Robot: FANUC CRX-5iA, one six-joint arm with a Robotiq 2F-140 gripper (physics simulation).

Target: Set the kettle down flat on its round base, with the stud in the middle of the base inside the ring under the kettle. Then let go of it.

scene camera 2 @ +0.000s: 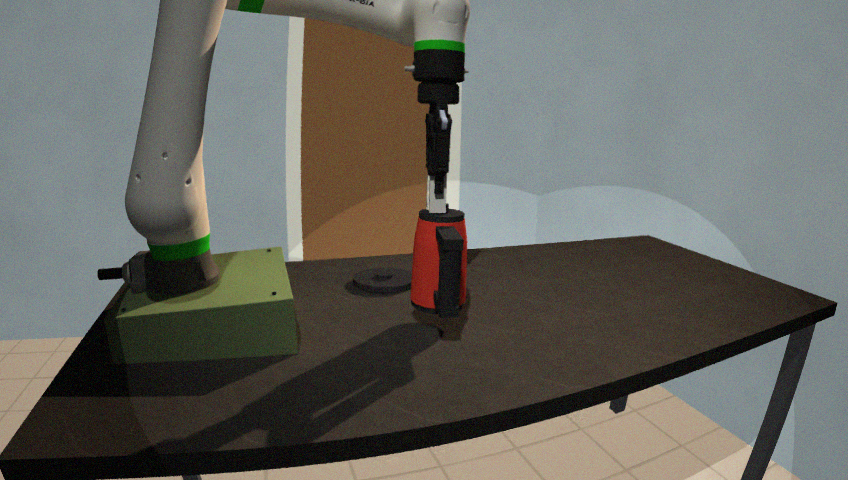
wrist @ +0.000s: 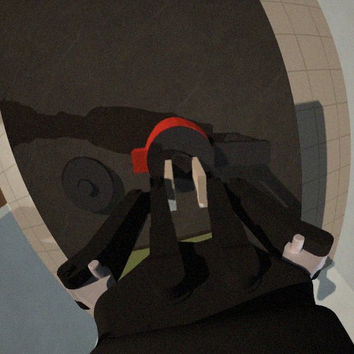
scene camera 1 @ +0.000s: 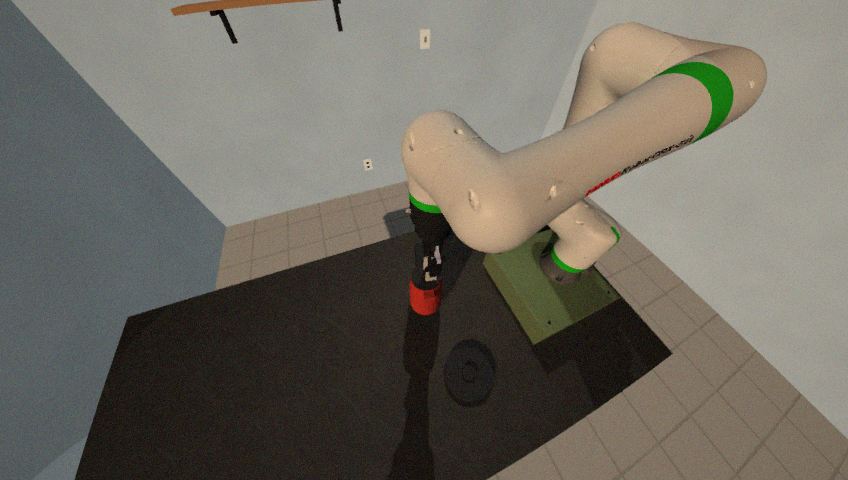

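The red kettle [scene camera 1: 424,300] [scene camera 2: 423,261] [wrist: 172,121] has a black lid and a black handle. It is upright and hangs a little above the table, its shadow apart from its bottom in the scene camera 2 view. My gripper [scene camera 1: 430,277] [scene camera 2: 437,208] [wrist: 181,170] points down and is shut on the knob of the kettle's lid. The round dark base [scene camera 1: 455,364] [scene camera 2: 365,281] [wrist: 75,175] lies flat on the table, to the left of the kettle in the scene camera 2 and wrist views. Its stud [scene camera 1: 470,372] [wrist: 88,188] is in the middle. The ring under the kettle is hidden.
The dark table [scene camera 1: 267,368] [scene camera 2: 595,333] [wrist: 100,50] carries the green mounting block [scene camera 1: 517,291] [scene camera 2: 208,330] under the arm. In the scene camera 2 view the block is left of the base. Shadows of the arm and kettle fall across the table.
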